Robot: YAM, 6 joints.
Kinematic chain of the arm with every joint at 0, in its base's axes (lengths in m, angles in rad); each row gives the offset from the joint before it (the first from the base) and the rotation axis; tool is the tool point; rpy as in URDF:
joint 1: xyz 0 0 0.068 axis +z
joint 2: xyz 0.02 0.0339 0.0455 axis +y
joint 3: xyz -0.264 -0.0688 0 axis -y
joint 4: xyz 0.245 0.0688 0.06 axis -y
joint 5: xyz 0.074 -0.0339 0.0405 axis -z
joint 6: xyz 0.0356 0 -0.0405 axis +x
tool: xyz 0 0 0 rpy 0 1.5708 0
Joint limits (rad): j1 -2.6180..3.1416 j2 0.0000..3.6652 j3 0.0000..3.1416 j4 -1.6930..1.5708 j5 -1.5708..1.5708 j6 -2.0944..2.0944
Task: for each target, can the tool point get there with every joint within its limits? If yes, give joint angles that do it. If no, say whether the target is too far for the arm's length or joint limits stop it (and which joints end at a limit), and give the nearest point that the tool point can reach.
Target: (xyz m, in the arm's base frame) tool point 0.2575 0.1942 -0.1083
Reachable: yes | joints 0.7171 2.9292 1.6415 -1.2330 0.6965 -0.5243
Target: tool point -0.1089 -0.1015 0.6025
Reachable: yes | joints 0.8852 0.6891 2.1717 -0.7147 -0.5973 -0.4034
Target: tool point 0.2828 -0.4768 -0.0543
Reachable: yes | joints -1.0319 2.9985 2.3288 -0.4900 0.0554 -0.3061
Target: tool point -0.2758 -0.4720 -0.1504
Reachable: yes | joints -2.1060 3.3751 2.2550 1.0434 -0.0992 -0.7751
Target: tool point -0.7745 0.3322 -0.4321
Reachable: no: too far | nearest point -0.5014 0.2151 -0.2252 | short by 0.362 m
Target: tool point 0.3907 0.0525 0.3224
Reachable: yes | joints 0.1348 1.6890 1.4799 -0.3826 0.0131 1.5180
